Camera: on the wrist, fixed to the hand. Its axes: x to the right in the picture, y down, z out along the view.
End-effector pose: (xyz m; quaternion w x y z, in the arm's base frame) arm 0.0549 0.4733 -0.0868 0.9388 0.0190 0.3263 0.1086
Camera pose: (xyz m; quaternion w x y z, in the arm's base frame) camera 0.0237 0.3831 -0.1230 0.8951 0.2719 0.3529 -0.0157
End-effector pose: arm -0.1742 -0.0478 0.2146 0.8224 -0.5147 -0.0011 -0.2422
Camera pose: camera -0.2399 -0.1128 0.2580 0.9265 -0.2596 -0.0769 -0.2614
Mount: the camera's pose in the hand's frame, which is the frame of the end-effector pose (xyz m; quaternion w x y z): -0.0213 -0.0859 -0.0509 0.9590 0.2817 0.0094 -0.0299
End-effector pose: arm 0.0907 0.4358 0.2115 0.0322 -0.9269 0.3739 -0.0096
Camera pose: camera 0.1327 0.5096 0.2682 0.2882 -0.8909 0.3284 -0.1242
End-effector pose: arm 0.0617 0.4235 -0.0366 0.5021 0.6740 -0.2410 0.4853
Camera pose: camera 0.1017 0.4990 -0.0925 0.3084 0.7905 -0.0695 0.5246
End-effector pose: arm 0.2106 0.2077 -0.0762 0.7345 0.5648 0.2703 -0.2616
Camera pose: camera 0.1309 0.2395 -0.1316 0.5349 0.7429 0.2093 -0.3437
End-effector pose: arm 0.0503 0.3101 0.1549 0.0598 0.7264 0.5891 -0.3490
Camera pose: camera -0.0059 0.3438 0.2332 0.1632 -0.6991 -0.4889 0.4956
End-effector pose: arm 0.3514 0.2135 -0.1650 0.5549 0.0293 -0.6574 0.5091
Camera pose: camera 0.4470 0.1968 -0.1333 0.5453 0.1993 -0.4809 0.6571
